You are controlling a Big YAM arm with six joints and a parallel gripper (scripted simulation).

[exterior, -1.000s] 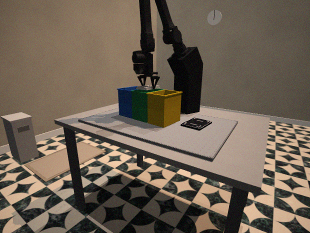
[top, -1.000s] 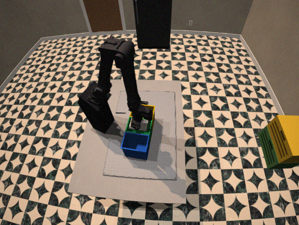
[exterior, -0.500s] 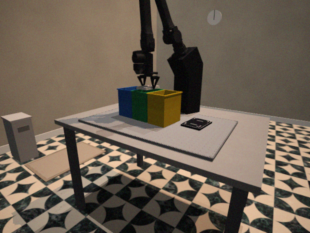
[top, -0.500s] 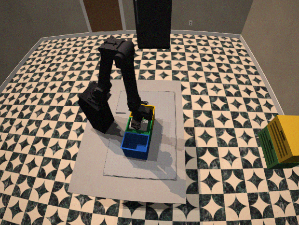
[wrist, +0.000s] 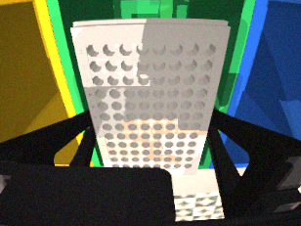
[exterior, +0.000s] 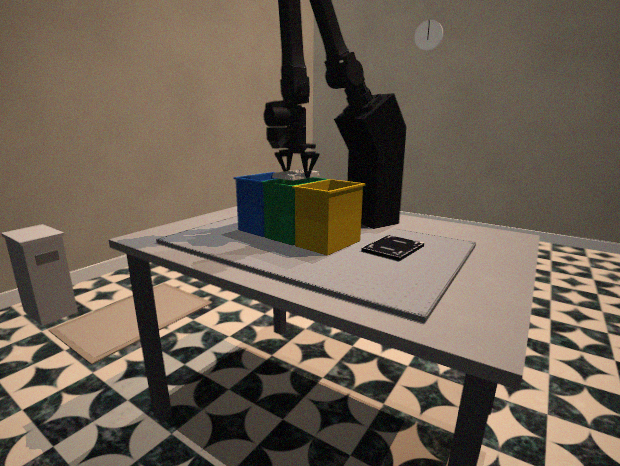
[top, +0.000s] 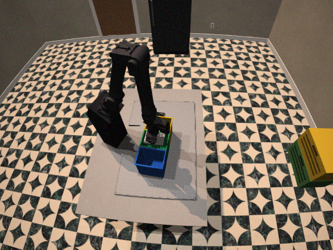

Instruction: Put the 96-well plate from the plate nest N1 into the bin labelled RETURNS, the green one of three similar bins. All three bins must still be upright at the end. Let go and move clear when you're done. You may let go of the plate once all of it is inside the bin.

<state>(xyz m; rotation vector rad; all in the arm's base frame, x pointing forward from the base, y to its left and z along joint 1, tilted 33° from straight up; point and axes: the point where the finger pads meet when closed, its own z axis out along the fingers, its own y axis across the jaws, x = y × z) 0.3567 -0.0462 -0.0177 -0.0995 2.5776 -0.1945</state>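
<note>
Right now the white 96-well plate is right at my hand. Round my hand: green bin: 11 cm below; yellow bin: 13 cm to the left, 11 cm below; blue bin: 13 cm to the right, 11 cm below, 1 cm ahead.
</note>
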